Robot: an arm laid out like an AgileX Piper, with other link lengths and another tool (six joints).
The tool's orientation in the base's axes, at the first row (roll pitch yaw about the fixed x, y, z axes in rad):
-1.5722 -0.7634 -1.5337
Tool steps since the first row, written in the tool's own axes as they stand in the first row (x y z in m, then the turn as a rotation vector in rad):
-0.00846 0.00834 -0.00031 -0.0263 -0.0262 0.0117
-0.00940 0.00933 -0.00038 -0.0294 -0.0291 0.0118
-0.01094 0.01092 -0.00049 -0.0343 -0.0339 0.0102
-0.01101 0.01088 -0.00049 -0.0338 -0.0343 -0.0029
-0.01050 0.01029 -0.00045 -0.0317 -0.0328 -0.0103
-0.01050 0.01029 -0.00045 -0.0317 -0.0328 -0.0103
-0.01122 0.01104 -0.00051 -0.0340 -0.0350 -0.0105
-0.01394 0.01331 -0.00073 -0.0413 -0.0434 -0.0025
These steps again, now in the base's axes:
-0.00033 0.00033 -0.01187 0.0104 0.0375 0.0007
-0.00041 0.00033 -0.01324 0.0103 0.0418 0.0007
-0.00052 0.00034 -0.01545 0.0085 0.0486 0.0008
-0.00052 0.00041 -0.01547 -0.0046 0.0480 0.0014
-0.00048 0.00045 -0.01469 -0.0119 0.0452 0.0018
-0.00048 0.00045 -0.01469 -0.0119 0.0452 0.0018
-0.00054 0.00045 -0.01573 -0.0123 0.0484 0.0018
-0.00078 0.00084 -0.01925 -0.0047 0.0597 0.0028

